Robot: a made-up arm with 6 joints. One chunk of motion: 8 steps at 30 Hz.
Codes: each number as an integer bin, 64 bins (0 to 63) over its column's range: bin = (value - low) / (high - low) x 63, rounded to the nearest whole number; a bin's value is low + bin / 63 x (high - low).
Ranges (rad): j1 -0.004..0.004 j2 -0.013..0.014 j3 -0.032..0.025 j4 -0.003..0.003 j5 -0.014..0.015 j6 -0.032..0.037
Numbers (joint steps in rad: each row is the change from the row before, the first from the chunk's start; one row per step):
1: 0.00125 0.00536 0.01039 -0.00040 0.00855 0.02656
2: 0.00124 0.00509 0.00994 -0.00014 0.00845 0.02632
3: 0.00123 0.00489 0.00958 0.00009 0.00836 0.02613
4: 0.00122 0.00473 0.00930 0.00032 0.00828 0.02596
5: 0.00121 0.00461 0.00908 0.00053 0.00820 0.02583
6: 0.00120 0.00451 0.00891 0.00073 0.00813 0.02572
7: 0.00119 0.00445 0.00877 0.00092 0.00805 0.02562
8: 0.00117 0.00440 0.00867 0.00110 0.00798 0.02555
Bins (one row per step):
1: 41 43 47 27 49 53
2: 41 42 46 30 49 53
3: 41 42 46 32 49 53
4: 41 41 46 35 48 53
5: 41 41 45 37 48 53
6: 41 41 45 39 48 53
7: 41 41 45 41 48 53
8: 41 41 45 43 48 53

